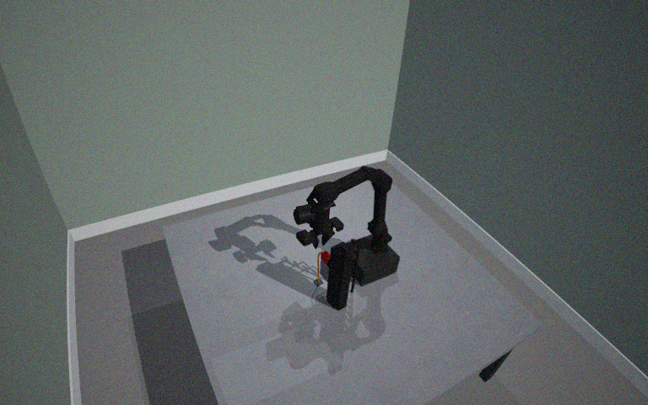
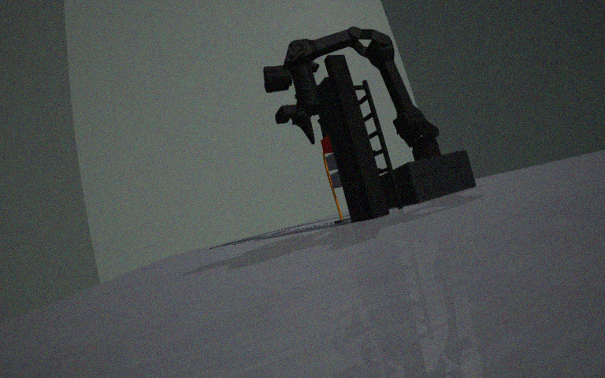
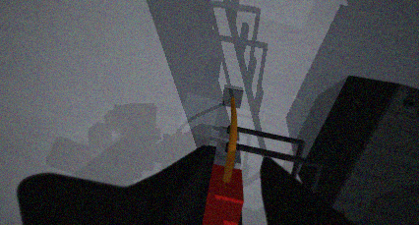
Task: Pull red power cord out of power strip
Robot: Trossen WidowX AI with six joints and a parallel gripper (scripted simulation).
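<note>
Now: the red plug 7 cm to the left of my gripper tip, 3 cm behind it and 1 cm below it. Also, from my gripper tip: grey block (20 cm below, 1 cm to the left).
</note>
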